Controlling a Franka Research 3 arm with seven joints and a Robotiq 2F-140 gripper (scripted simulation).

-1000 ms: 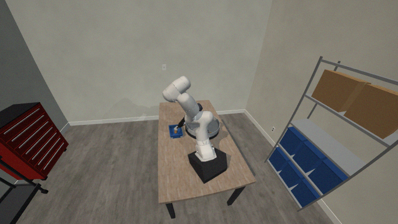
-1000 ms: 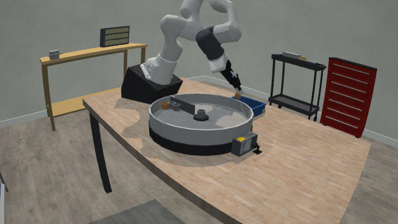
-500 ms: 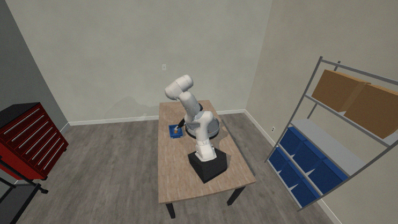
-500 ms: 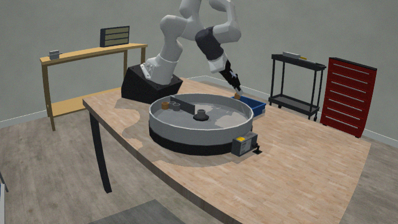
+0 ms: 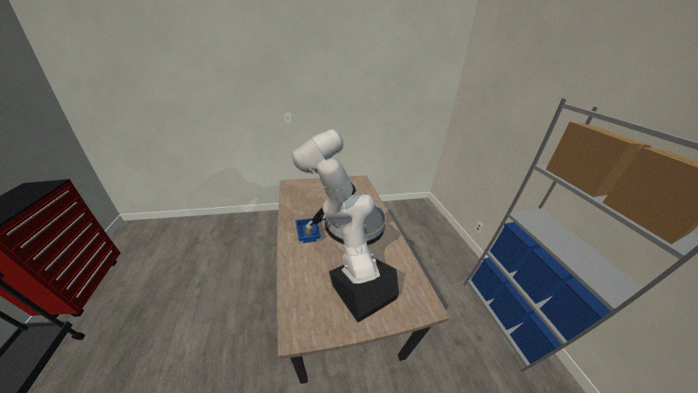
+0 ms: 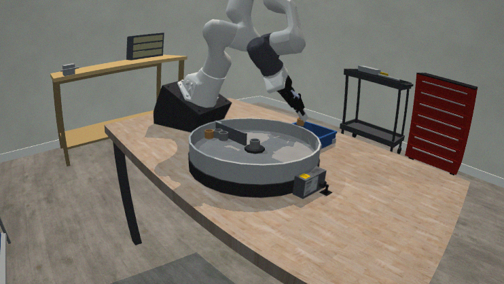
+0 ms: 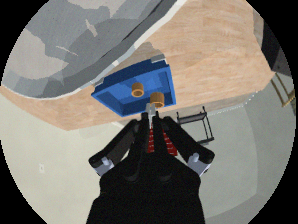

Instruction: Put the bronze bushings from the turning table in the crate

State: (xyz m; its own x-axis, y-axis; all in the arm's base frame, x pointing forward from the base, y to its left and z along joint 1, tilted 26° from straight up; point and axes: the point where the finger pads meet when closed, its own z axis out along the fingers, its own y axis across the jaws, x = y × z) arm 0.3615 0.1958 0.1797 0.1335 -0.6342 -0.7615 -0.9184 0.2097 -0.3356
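Now: hand 30 mm short of the blue crate, 20 mm to the right of it and 80 mm above it. Also, from my hand: grey round turning table (70 mm ahead, 320 mm to the right, 50 mm below); then grey turning table (90 mm ahead, 320 mm to the right, 60 mm below).
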